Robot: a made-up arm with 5 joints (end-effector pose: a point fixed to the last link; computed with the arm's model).
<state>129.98 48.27 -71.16 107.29 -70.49</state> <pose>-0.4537 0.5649 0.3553 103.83 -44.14 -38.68</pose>
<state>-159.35 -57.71 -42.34 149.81 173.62</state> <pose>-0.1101 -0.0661 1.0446 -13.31 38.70 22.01</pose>
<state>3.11 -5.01 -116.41 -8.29 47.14</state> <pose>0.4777 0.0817 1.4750 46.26 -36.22 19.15</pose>
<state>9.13 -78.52 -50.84 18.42 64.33</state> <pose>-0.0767 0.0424 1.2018 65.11 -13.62 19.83</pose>
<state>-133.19 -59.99 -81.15 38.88 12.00</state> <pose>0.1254 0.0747 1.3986 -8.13 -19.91 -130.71</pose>
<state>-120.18 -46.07 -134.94 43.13 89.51</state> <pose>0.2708 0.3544 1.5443 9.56 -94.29 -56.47</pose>
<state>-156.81 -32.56 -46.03 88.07 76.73</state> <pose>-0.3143 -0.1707 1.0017 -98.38 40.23 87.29</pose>
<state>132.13 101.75 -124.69 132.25 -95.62</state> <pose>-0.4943 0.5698 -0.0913 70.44 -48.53 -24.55</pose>
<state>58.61 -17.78 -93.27 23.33 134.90</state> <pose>0.2192 0.4013 1.4005 119.33 68.28 25.56</pose>
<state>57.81 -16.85 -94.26 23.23 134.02</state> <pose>0.2285 0.4052 1.4021 119.06 66.96 25.80</pose>
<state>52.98 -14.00 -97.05 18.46 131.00</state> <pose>0.2729 0.4045 1.4056 120.77 58.64 30.01</pose>
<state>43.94 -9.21 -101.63 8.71 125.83</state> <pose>0.3554 0.3865 1.4074 122.49 41.84 37.46</pose>
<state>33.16 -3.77 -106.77 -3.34 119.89</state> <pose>0.4511 0.3413 1.4030 120.88 20.45 44.76</pose>
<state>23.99 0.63 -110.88 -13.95 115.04</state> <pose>0.5256 0.2833 1.3942 116.35 1.86 49.47</pose>
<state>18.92 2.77 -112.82 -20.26 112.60</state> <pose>0.5608 0.2434 1.3876 112.75 -8.47 51.80</pose>
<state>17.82 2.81 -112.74 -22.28 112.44</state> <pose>0.5644 0.2330 1.3860 112.11 -10.93 52.89</pose>
